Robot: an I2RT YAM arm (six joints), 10 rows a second.
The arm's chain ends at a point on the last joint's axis. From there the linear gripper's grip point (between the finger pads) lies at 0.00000 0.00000 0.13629 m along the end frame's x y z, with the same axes.
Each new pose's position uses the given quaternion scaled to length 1; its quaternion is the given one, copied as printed.
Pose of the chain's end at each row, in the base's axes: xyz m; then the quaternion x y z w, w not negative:
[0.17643 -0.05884 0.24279 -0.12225 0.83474 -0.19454 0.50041]
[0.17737 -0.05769 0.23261 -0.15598 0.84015 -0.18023 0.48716]
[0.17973 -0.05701 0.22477 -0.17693 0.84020 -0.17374 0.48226]
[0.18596 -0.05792 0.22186 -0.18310 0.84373 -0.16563 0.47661]
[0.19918 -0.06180 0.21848 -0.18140 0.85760 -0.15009 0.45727]
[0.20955 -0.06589 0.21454 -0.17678 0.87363 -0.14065 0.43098]
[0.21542 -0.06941 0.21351 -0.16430 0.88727 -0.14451 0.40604]
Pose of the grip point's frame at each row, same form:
[0.29677 -0.08643 0.18507 -0.12225 0.83474 -0.19454 0.50041]
[0.29660 -0.07825 0.16986 -0.15598 0.84015 -0.18023 0.48716]
[0.29856 -0.07354 0.16010 -0.17693 0.84020 -0.17374 0.48226]
[0.30384 -0.07222 0.15497 -0.18310 0.84373 -0.16563 0.47661]
[0.31349 -0.07428 0.14533 -0.18140 0.85760 -0.15009 0.45727]
[0.31896 -0.07862 0.13427 -0.17678 0.87363 -0.14065 0.43098]
[0.32009 -0.08618 0.12785 -0.16430 0.88727 -0.14451 0.40604]

